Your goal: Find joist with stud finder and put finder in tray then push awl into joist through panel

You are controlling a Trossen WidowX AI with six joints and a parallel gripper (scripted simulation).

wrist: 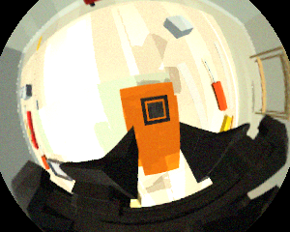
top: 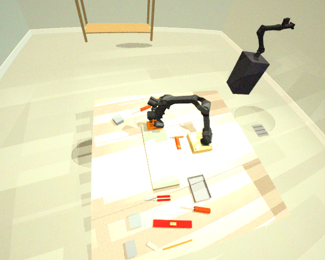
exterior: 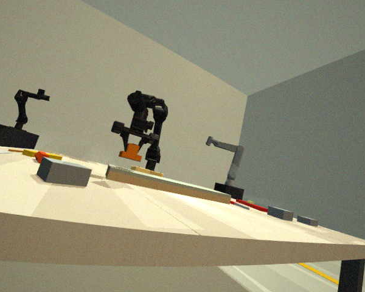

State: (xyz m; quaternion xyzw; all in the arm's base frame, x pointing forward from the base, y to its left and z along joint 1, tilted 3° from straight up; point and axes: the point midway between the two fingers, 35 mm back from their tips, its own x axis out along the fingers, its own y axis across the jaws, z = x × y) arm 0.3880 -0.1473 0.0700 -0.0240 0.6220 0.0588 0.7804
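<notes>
Right now the grey tray is 280 mm behind my gripper tip, 480 mm to the left of it and 90 mm below it. From my gripper tip the other things lie so: yellow bar: 100 mm behind, 310 mm to the right, 100 mm below; then orange stud finder: 10 mm ahead, 20 mm above; then red level: 70 mm behind, 670 mm to the left, 90 mm below.
</notes>
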